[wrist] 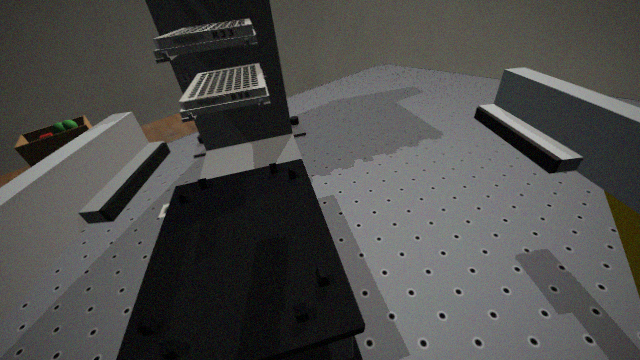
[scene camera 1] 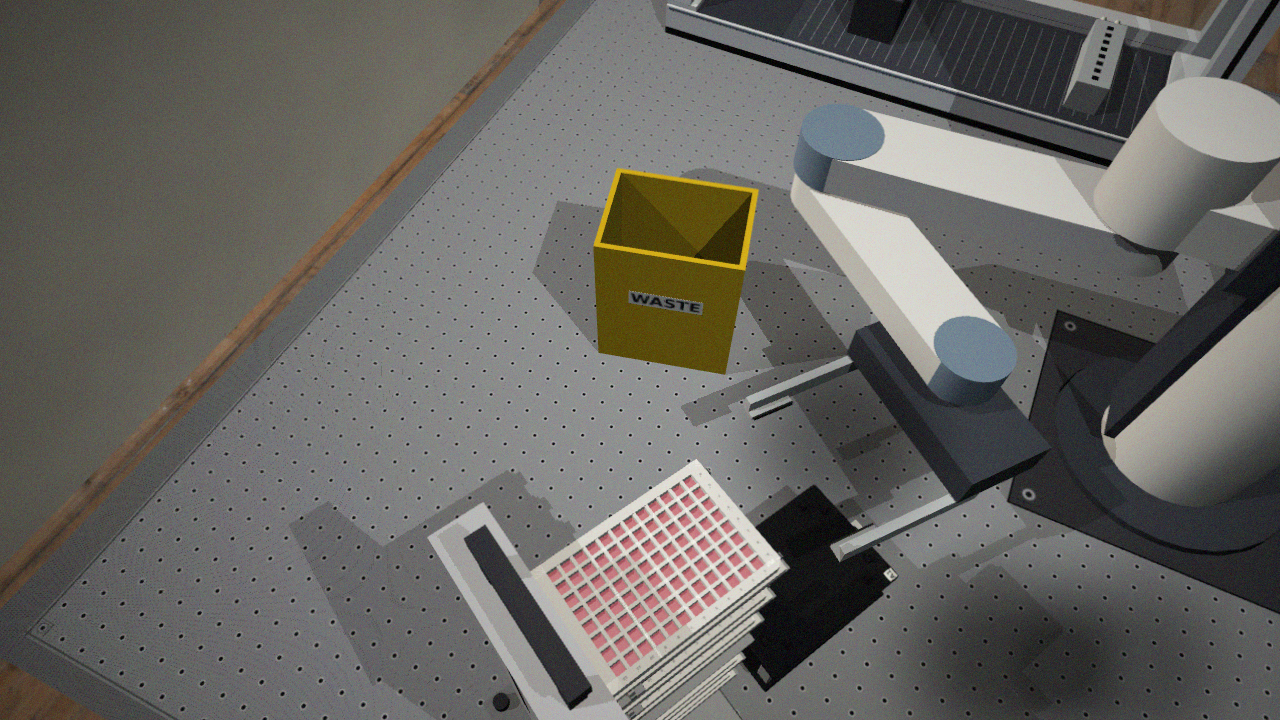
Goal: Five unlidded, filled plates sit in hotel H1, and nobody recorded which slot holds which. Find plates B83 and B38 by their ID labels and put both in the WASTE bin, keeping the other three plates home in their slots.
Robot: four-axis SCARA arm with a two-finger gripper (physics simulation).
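Places are measured from the arm's base along level axes (x ahead, y left, z up), in centimetres.
Pixels of known places: gripper, fingertip midpoint: (wrist: 318, 111) (scene camera 1: 790, 475); arm's base, origin of the base link: (scene camera 1: 1161, 453).
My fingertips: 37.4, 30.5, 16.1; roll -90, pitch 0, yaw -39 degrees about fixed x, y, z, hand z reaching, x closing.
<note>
For each thing: its middle in the pictures, then the offset to it from my fingertips, as dx, dy, dz. "*": a spot on its surface instead. Level surfaces: height alone.
- Hotel H1, body centre: (scene camera 1: 602, 664) +6.9, +24.6, +8.6
- upper plate, body centre: (wrist: 212, 34) +4.6, +21.5, +2.1
- lower plate, body centre: (wrist: 228, 85) +4.6, +21.5, -3.2
- yellow WASTE bin, body centre: (scene camera 1: 673, 276) +21.4, -20.6, -4.8
- black platform, body centre: (wrist: 249, 255) (scene camera 1: 791, 582) -4.0, +5.2, -11.3
- framed dark deck, its level: dz -9.9
- white block, surface spot: (scene camera 1: 1096, 67) * -16.7, -83.3, -5.4
Hotel H1 (scene camera 1: 528, 617) (wrist: 245, 124) is a dark upright tower with stacked white plates. Its top plate (scene camera 1: 662, 573) has pink-filled wells; edges of several more show beneath it. In the wrist view, an upper plate (wrist: 207, 36) has a blurred label, perhaps ending in 33, and a lower plate (wrist: 227, 86) has a label too blurred to read. I cannot tell which are B83 and B38. The yellow WASTE bin (scene camera 1: 666, 335) (wrist: 628, 225) stands upright; its floor is mostly hidden. My gripper (scene camera 1: 805, 479) (wrist: 318, 111) is open and empty, between the bin and hotel, apart from both.
A black platform (scene camera 1: 814, 582) (wrist: 240, 260) with small pegs lies in front of the hotel. The arm base plate (scene camera 1: 1109, 537) is at the right. A framed dark deck (scene camera 1: 984, 53) holding a white block (scene camera 1: 1096, 67) is at the back. A wooden box (wrist: 55, 142) shows at the left.
</note>
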